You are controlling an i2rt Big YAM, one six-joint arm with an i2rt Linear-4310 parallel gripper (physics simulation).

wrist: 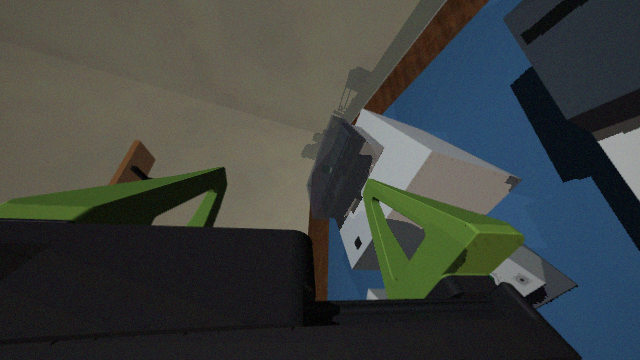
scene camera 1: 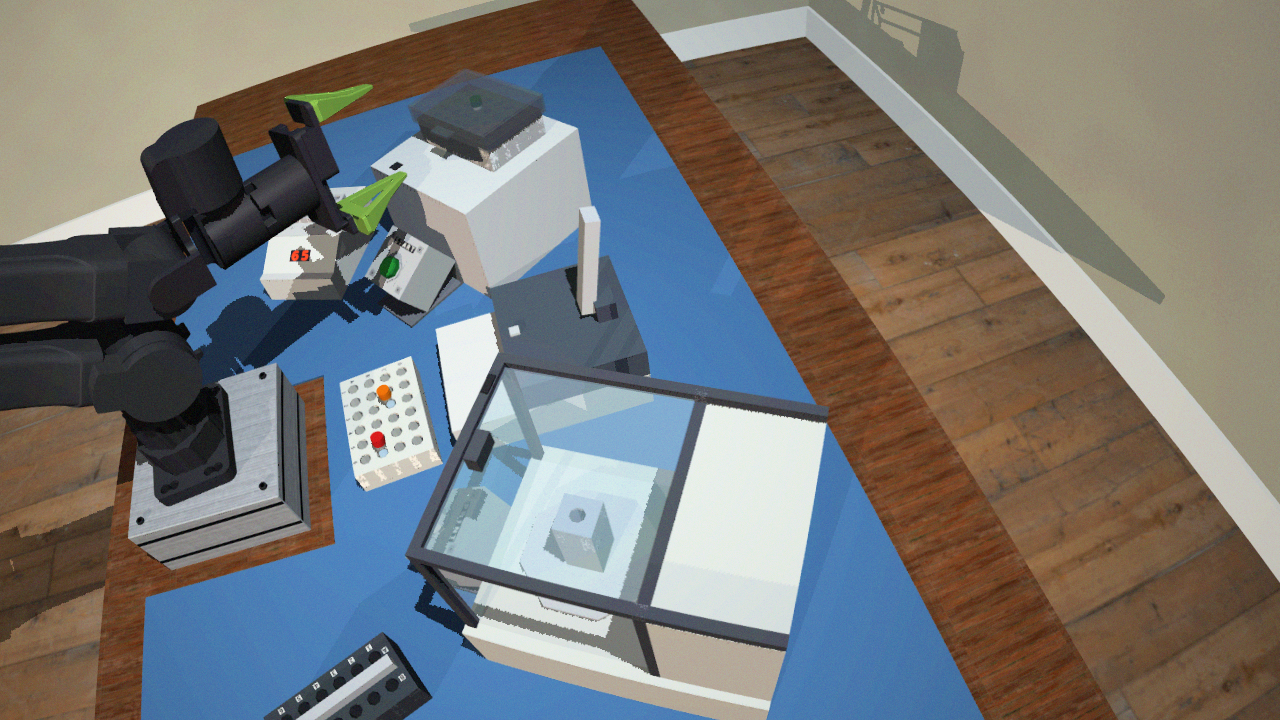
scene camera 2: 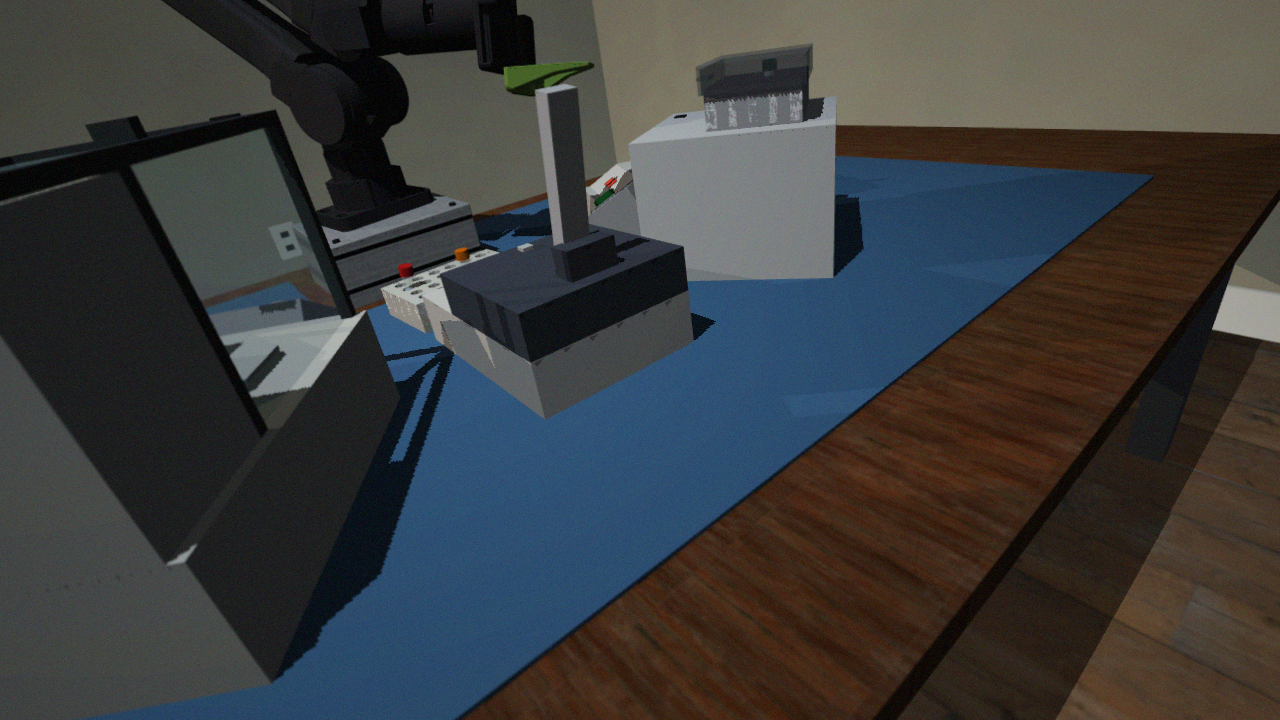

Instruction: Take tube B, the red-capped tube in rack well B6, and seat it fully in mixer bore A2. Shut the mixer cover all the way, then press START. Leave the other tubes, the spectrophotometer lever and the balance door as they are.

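Places are measured from the arm's base along level axes (x ahead, y left, z up), in millimetres.
Where they show: gripper, fingertip midpoint: [wrist: 299, 181] [scene camera 1: 387, 130] [scene camera 2: 589, 5]; arm's base, link origin: [scene camera 1: 195, 446] [scene camera 2: 377, 212].
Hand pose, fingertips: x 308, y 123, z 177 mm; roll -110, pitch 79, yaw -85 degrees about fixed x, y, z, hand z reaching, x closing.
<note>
Things, the pixels of their centre, and the offset from my fingertips. "pt": a spot on its surface instead.
- red-capped tube, body centre: [scene camera 1: 382, 451] [scene camera 2: 409, 287] dz -219, dx -122, dy -191 mm
- white rack, body centre: [scene camera 1: 388, 421] [scene camera 2: 458, 287] dz -235, dx -111, dy -145 mm
- mixer, body centre: [scene camera 2: 701, 163] [scene camera 1: 453, 192] [wrist: 392, 201] dz -156, dx +47, dy +79 mm
- green START button, body centre: [scene camera 2: 605, 199] [scene camera 1: 390, 267] dz -187, dx -53, dy +29 mm
- orange-capped tube, body centre: [scene camera 1: 390, 403] [scene camera 2: 467, 271] dz -219, dx -101, dy -136 mm
- spectrophotometer, surface spot: [scene camera 2: 608, 313] pt dz -196, dx +159, dy -177 mm
- upright lever, body centre: [scene camera 2: 565, 179] [scene camera 1: 587, 262] dz -107, dx +129, dy -168 mm
- glass-topped balance, surface spot: [scene camera 1: 760, 519] pt dz -46, dx +121, dy -492 mm
- white box, body centre: [scene camera 1: 317, 240] [scene camera 2: 642, 186] dz -216, dx -140, dy +179 mm
The red-capped tube [scene camera 1: 377, 438] [scene camera 2: 405, 269] stands in the white rack [scene camera 1: 402, 469] [scene camera 2: 404, 307]. The mixer [scene camera 1: 529, 214] [scene camera 2: 733, 201] [wrist: 442, 175] is a tall white box. Its smoky see-through cover [scene camera 1: 501, 128] [scene camera 2: 747, 65] [wrist: 332, 167] sits over the block on top, slightly tilted in scene camera 2; the bores cannot be made out. The green START button [scene camera 1: 389, 266] is on a small sloped box beside the mixer. My gripper [scene camera 1: 388, 130] [wrist: 299, 181] is open and empty, raised beside the mixer and well away from the rack. In scene camera 2, one green finger shows.
An orange-capped tube [scene camera 1: 383, 391] [scene camera 2: 460, 254] stands in the same rack. The spectrophotometer [scene camera 1: 553, 308] [scene camera 2: 608, 313] has an upright lever [scene camera 1: 588, 259] [scene camera 2: 562, 170]. The glass-topped balance [scene camera 1: 760, 519] stands nearby. A white box [scene camera 1: 295, 279] with a red display is partly hidden behind the gripper.
</note>
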